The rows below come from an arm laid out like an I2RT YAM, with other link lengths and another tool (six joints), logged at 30 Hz.
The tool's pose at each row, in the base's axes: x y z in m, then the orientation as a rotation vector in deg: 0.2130 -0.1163 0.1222 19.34 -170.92 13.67; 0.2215 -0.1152 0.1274 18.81 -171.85 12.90; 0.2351 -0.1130 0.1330 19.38 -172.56 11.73; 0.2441 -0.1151 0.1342 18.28 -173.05 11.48; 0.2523 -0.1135 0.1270 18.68 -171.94 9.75; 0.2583 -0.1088 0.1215 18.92 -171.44 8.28; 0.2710 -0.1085 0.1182 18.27 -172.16 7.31; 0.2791 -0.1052 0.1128 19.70 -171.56 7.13
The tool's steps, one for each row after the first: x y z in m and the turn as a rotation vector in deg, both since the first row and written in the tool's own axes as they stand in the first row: -0.0077 -0.0016 -0.0062 -0.49 -0.83 0.44; -0.0205 -0.0035 -0.0136 -1.18 -1.63 0.12; -0.0286 -0.0077 -0.0154 -1.38 -1.94 0.89; -0.0379 -0.0071 -0.0095 -2.57 -0.94 0.39; -0.0455 -0.0032 -0.0056 -3.56 -0.52 0.09; -0.0583 -0.0053 -0.0038 -4.18 -1.16 0.57; -0.0676 -0.0033 0.0000 -4.27 -0.80 -0.45
